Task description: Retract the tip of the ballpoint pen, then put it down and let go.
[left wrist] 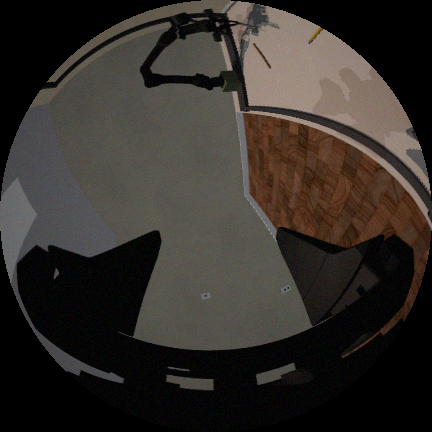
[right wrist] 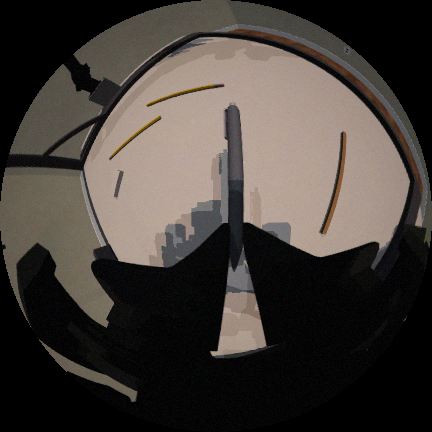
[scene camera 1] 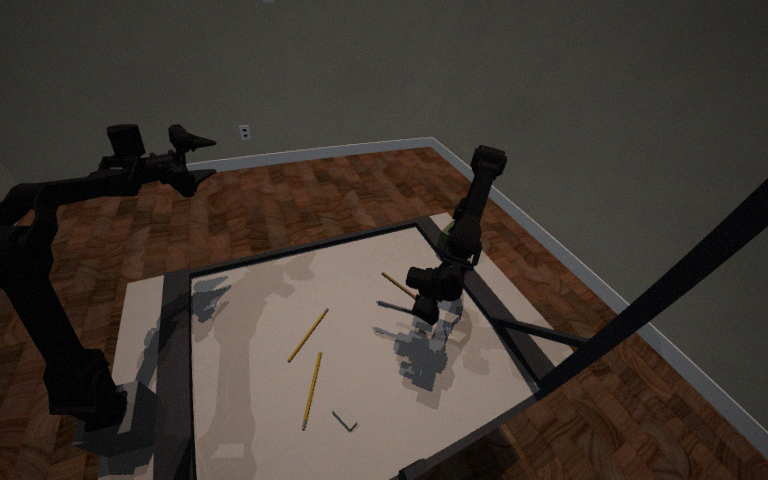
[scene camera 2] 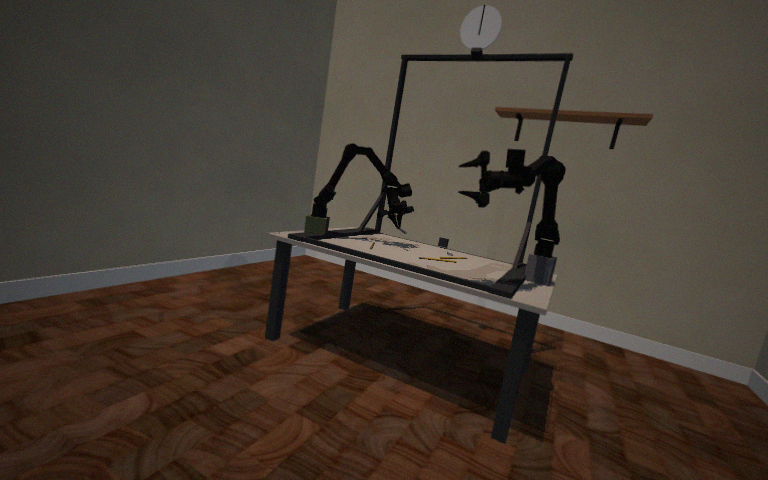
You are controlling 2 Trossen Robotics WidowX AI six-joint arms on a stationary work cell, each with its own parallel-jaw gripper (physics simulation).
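Frame: origin at the left arm's base, x ahead, y left, z up, level; millimetres.
Where they show: left gripper, fingertip midpoint: point(left wrist: 219, 235) point(scene camera 1: 215, 157) point(scene camera 2: 458, 179); right gripper, fingertip midpoint: point(right wrist: 234, 228) point(scene camera 1: 412, 313) point(scene camera 2: 398, 228); left arm's base, link origin: point(right wrist: 95, 86) point(scene camera 1: 107, 410) point(scene camera 2: 543, 255); right arm's base, link origin: point(left wrist: 221, 81) point(scene camera 2: 318, 216).
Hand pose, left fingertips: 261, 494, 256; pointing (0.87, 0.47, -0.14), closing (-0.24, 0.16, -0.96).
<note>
Things, the pixels of their centre, and the offset from my left fingertips, as dx, dy, dz. Level surfaces: height alone.
- ballpoint pen, body centre: point(right wrist: 233, 172) point(scene camera 1: 399, 309) point(scene camera 2: 401, 229) +405, -417, -277
- small L-shaped key, body centre: point(right wrist: 115, 182) point(scene camera 1: 344, 416) +197, -609, -366
- white table, surface height: dz -372
- brown stick, body centre: point(right wrist: 339, 176) point(scene camera 1: 401, 287) +482, -290, -369
The ballpoint pen point(scene camera 1: 394, 307) point(scene camera 2: 402, 230) point(right wrist: 234, 145) has a grey barrel with a clip and a darker front part. My right gripper point(scene camera 1: 415, 310) point(scene camera 2: 397, 225) point(right wrist: 234, 228) is shut on its dark part and holds it above the table. The end with a small light button points away from the fingers; the pointed end lies back between them. Whether the writing tip is out is too small and dark to tell. My left gripper point(scene camera 1: 215, 157) point(scene camera 2: 459, 179) point(left wrist: 219, 235) is open and empty, high above the table's other side, far from the pen.
Two yellow pencils point(scene camera 1: 307, 335) point(scene camera 1: 312, 390) and a small L-shaped key point(scene camera 1: 342, 420) point(right wrist: 118, 184) lie on the white table point(scene camera 1: 339, 271). A brown stick point(scene camera 1: 397, 283) point(right wrist: 340, 180) lies near the right gripper. A dark frame post point(scene camera 1: 668, 294) point(scene camera 2: 396, 113) rises from the table's edge.
</note>
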